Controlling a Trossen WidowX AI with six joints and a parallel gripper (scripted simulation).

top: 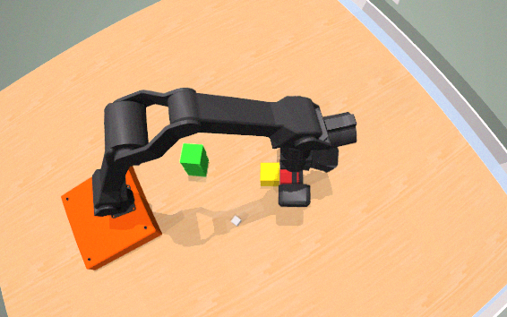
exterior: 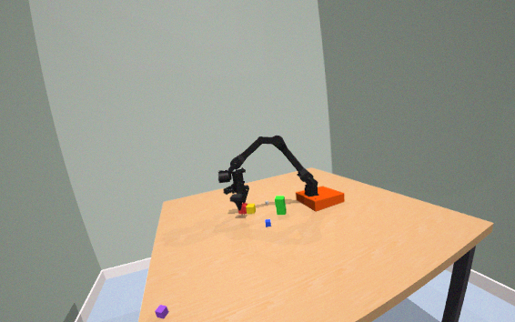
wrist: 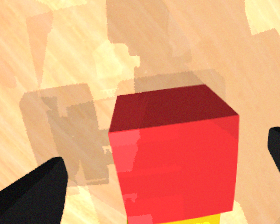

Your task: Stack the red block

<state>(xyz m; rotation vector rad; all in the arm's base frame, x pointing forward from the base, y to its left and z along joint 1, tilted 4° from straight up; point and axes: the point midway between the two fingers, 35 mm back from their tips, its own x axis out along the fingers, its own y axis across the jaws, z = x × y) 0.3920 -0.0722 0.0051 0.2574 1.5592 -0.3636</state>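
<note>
The red block is 10 mm below my gripper tip. Round my gripper tip: small white cube 150 mm behind, 50 mm to the right, 20 mm below; blue cube 100 mm behind, 200 mm to the left, 20 mm below; yellow block 50 mm behind, 20 mm to the left, 10 mm below.
</note>
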